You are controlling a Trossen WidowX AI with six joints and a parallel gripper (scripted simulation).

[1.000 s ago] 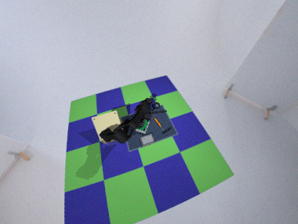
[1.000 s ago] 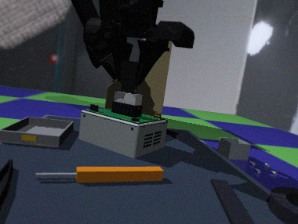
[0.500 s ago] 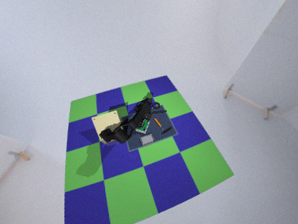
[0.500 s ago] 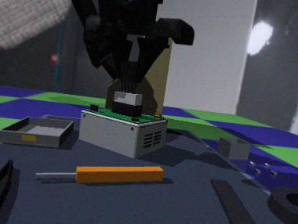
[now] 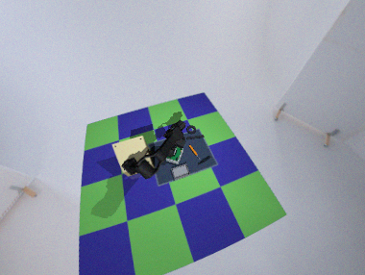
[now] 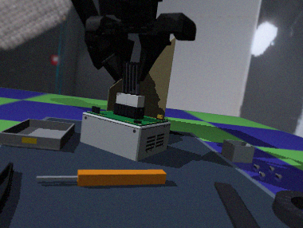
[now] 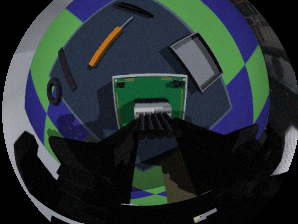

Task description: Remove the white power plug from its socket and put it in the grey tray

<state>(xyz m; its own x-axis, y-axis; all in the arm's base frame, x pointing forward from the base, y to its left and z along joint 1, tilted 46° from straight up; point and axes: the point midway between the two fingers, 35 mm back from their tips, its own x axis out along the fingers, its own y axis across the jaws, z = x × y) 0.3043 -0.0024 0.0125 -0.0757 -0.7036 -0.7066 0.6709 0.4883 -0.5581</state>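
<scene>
Now: the white power plug 3 cm below my gripper tip. Round my gripper tip: black bar (22 cm ahead, 11 cm below, 9 cm to the left); dark mat (12 cm below, 5 cm ahead).
</scene>
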